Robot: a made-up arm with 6 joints. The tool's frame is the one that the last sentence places. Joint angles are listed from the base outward.
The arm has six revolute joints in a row. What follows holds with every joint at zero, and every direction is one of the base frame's. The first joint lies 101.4 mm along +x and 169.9 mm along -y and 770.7 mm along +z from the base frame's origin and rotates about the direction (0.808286, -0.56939, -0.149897). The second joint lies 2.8 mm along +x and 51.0 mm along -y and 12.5 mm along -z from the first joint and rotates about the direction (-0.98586, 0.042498, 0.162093). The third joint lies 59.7 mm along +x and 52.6 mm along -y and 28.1 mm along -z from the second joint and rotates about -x. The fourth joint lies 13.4 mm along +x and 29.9 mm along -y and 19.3 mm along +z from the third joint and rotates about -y. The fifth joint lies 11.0 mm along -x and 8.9 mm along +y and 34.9 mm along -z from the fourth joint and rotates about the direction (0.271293, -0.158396, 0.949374). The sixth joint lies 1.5 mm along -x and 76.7 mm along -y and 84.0 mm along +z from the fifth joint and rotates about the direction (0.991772, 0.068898, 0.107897). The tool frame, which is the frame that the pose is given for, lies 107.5 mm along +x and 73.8 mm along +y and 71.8 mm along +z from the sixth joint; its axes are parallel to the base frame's.
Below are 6 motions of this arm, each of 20 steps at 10 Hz.
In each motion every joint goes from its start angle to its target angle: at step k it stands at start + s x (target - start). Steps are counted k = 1, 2, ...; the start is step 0. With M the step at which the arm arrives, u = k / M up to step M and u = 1 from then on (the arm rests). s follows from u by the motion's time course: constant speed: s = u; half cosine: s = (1 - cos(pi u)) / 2; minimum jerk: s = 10 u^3 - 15 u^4 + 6 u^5.
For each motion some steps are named. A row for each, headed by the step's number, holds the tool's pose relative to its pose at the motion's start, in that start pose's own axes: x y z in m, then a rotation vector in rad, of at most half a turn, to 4 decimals.
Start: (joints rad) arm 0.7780 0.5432 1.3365 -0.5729 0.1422 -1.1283
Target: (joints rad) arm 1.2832 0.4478 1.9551 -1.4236 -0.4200 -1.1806
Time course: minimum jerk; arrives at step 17
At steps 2, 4, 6, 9, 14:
2: 0.0004 0.0010 -0.0015 -0.0028 0.0171 0.0078
4: 0.0017 0.0069 -0.0099 -0.0192 0.1111 0.0525
6: 0.0006 0.0190 -0.0268 -0.0562 0.2963 0.1504
9: -0.0175 0.0426 -0.0583 -0.1526 0.6589 0.3903
14: -0.0650 0.0613 -0.0818 -0.3176 1.0535 0.7718

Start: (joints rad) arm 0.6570 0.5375 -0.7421 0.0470 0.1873 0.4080
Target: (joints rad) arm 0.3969 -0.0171 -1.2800 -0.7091 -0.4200 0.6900
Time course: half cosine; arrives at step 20
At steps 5, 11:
5: 0.0090 -0.0397 -0.0060 0.1694 0.0642 -0.1307
11: 0.0206 -0.1400 -0.0639 0.6232 0.3174 -0.4610

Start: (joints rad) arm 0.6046 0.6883 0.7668 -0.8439 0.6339 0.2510
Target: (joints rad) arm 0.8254 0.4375 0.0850 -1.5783 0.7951 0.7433
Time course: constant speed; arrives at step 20
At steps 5, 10, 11, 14, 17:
5: 0.0164 -0.0395 -0.0088 0.4264 0.1028 0.1814
10: 0.0427 -0.0654 -0.0329 0.8209 0.2422 0.3886
11: 0.0488 -0.0681 -0.0390 0.8950 0.2751 0.4328
14: 0.0680 -0.0706 -0.0588 1.1057 0.3854 0.5702
17: 0.0872 -0.0641 -0.0792 1.2962 0.5142 0.7140

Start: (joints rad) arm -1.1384 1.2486 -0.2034 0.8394 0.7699 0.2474
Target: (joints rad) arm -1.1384 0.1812 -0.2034 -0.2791 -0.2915 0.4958
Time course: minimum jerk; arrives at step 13
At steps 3, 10, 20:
3: -0.0062 -0.0243 -0.0015 0.0823 -0.0099 -0.1768
10: -0.1647 -0.1482 -0.1657 1.1485 0.1829 -1.5115
20: -0.1759 -0.1430 -0.1920 1.2694 0.2484 -1.5850

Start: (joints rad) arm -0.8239 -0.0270 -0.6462 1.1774 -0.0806 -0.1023
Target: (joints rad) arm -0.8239 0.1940 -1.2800 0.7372 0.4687 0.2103
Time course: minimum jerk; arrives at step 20
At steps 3, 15, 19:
3: 0.0012 -0.0010 -0.0006 0.0162 0.0109 0.0061
15: 0.0347 -0.0448 -0.0333 0.6804 0.3163 0.1506
19: 0.0374 -0.0509 -0.0394 0.7733 0.3418 0.1611

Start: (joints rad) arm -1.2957 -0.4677 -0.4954 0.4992 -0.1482 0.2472
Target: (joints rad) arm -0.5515 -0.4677 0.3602 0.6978 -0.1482 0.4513
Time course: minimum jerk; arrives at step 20
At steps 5, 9, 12, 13, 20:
5: -0.0076 0.0025 0.0019 0.0172 -0.0447 0.0449
9: -0.0339 0.0092 0.0058 0.0632 -0.1849 0.1703
12: -0.0621 0.0143 0.0063 0.0966 -0.3212 0.2749
13: -0.0711 0.0158 0.0058 0.1046 -0.3631 0.3040
20: -0.0977 0.0200 0.0020 0.1213 -0.4843 0.3817

